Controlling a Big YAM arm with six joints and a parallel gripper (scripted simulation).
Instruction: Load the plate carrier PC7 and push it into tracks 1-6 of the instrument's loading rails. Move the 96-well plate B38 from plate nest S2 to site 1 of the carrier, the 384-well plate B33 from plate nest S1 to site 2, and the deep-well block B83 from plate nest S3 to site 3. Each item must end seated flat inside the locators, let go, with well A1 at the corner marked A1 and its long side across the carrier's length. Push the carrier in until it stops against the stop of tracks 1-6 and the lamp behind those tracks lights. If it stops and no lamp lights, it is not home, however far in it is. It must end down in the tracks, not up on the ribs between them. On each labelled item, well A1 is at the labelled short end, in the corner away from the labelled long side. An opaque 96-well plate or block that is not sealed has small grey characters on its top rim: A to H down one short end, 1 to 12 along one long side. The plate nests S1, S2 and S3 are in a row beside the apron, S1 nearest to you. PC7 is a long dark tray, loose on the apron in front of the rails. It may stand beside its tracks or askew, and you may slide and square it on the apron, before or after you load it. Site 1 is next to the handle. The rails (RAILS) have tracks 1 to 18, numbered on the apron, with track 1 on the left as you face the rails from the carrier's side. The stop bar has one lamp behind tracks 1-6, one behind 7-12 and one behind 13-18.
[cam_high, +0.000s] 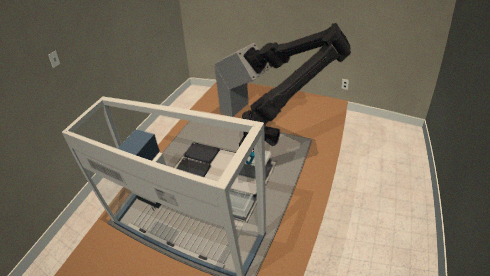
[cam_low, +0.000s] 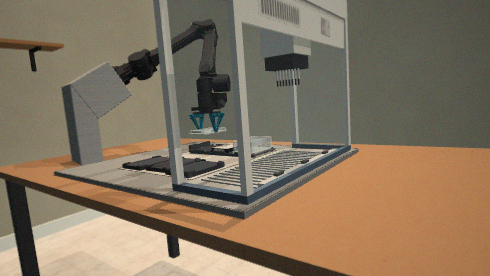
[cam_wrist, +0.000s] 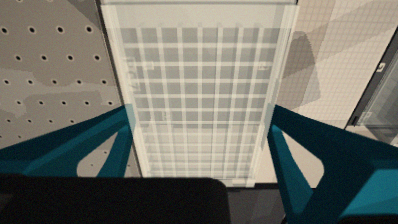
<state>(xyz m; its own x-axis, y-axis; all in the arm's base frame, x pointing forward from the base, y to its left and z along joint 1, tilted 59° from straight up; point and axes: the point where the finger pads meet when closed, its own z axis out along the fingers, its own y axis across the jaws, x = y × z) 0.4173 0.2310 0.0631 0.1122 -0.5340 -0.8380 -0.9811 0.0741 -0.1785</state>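
Right now the carrier PC7 is 100 mm ahead of my hand, 10 mm to the left of it and 70 mm below it. The rest, counted from my hand: plate nest S3: 220 mm ahead, 240 mm to the right, 80 mm below; deep-well block B83: 210 mm ahead, 30 mm to the left, 60 mm below; white 96-well plate: 10 mm below.
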